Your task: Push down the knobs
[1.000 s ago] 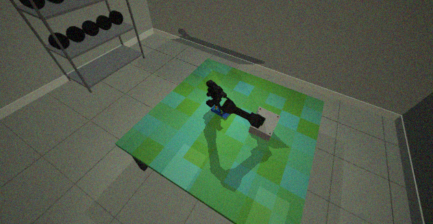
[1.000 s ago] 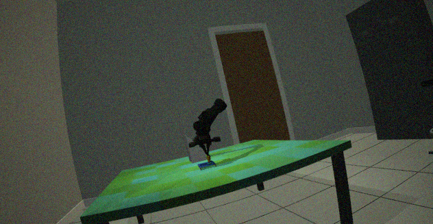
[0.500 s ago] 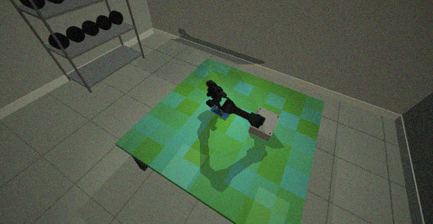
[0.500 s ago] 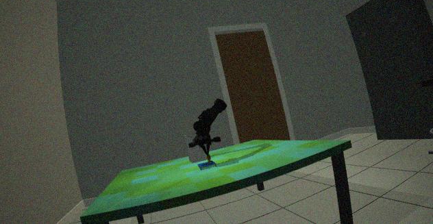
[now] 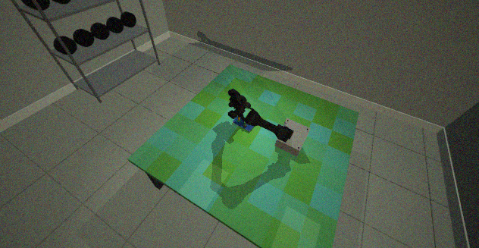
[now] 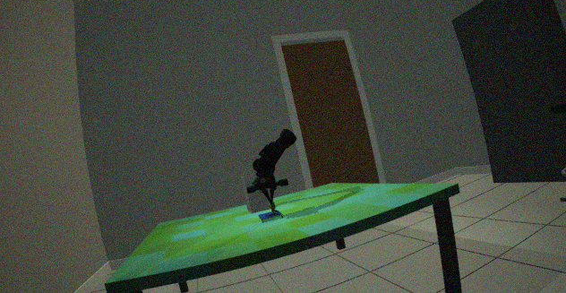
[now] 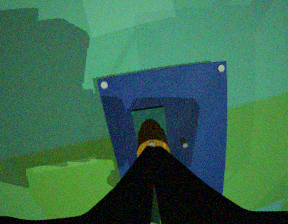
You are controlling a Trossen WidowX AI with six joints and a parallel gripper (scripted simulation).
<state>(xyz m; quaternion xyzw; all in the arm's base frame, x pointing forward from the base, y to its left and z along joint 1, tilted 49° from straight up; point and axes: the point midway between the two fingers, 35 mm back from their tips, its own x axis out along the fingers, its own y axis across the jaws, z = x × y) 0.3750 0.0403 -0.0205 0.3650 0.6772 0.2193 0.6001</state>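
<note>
My gripper tip is 1 cm above the orange knob.
</note>
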